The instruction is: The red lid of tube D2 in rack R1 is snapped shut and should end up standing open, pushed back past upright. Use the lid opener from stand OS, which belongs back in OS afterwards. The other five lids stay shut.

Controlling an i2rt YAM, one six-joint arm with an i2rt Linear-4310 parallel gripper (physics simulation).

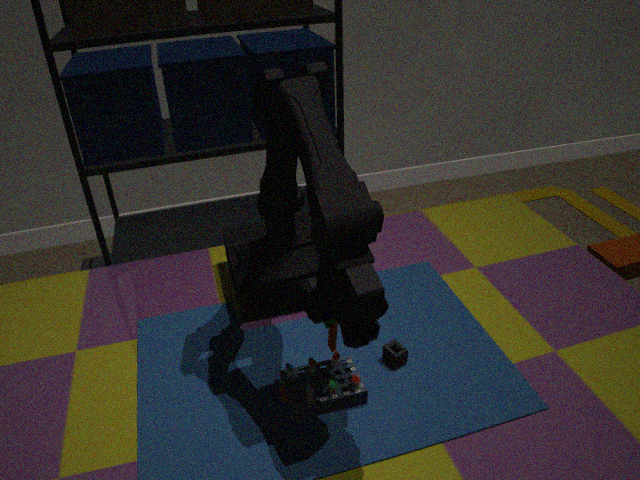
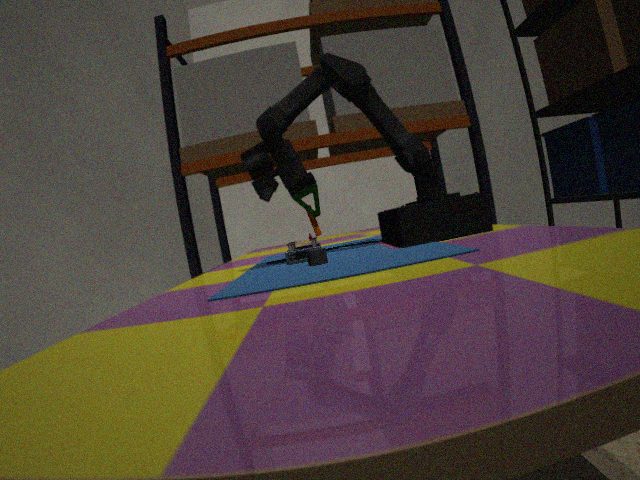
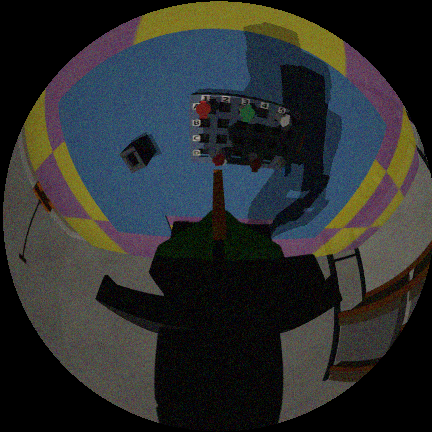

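Seen in the pictures: gripper, fingertip midpoint: (image 1: 329,324) (image 2: 318,216) (image 3: 218,216); arm's base, link origin: (image 1: 282,243) (image 2: 430,202).
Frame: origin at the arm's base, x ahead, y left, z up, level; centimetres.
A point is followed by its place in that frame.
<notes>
Rack R1 (image 1: 347,397) @(x 37.7, y -2.1, z -7.9 cm) (image 2: 295,255) @(x 37.1, y 0.4, z -6.9 cm) (image 3: 196,155) @(x 31.8, y 0.8, z -5.8 cm) stands on the blue mat (image 1: 461,362) @(x 38.3, y 20.1, z -8.8 cm) (image 2: 375,264) @(x 24.5, y 24.8, z -8.8 cm) (image 3: 112,92) @(x 43.8, y 11.6, z -8.8 cm). The red lid of tube D2 (image 1: 336,355) @(x 32.7, y -1.8, z -3.0 cm) (image 3: 219,158) @(x 32.8, y -1.9, z -3.2 cm) sits in the row nearest the arm and looks shut. My gripper (image 1: 332,325) @(x 29.7, y -1.7, z 1.5 cm) (image 2: 311,211) @(x 29.7, y -1.7, z 1.5 cm) (image 3: 220,212) @(x 29.7, y -1.7, z 1.5 cm) is shut on the lid opener (image 1: 332,337) @(x 31.7, y -2.0, z 0.4 cm) (image 2: 313,224) @(x 31.3, y -1.3, z -0.3 cm) (image 3: 219,201) @(x 32.1, y -1.9, z 1.9 cm), an orange-brown stick that points down. Its tip is right at the near edge of the D2 lid. Stand OS (image 1: 394,353) @(x 34.0, y 8.6, z -5.6 cm) (image 3: 138,153) @(x 33.5, y 8.2, z -5.7 cm), a small dark block, stands empty on the mat beside the rack.
Other lids look shut: red A1 (image 1: 354,378) @(x 37.7, y -0.9, z -4.0 cm) (image 3: 203,109) @(x 37.8, y -0.8, z -4.0 cm), green A3 (image 1: 332,383) @(x 37.2, y -4.5, z -4.0 cm) (image 3: 247,112) @(x 37.5, y -4.6, z -4.0 cm), white A5 (image 3: 284,120) @(x 37.1, y -8.2, z -4.0 cm), red D4 (image 1: 311,362) @(x 31.6, y -5.9, z -4.0 cm) (image 3: 255,163) @(x 31.7, y -5.8, z -4.0 cm). The arm's shadow darkens the rack's far half. The robot base (image 1: 270,281) @(x 11.7, y -6.5, z -0.3 cm) (image 2: 437,219) @(x 4.4, y 10.7, z -4.1 cm) and a shelf unit (image 1: 339,71) (image 2: 175,167) stand behind.
</notes>
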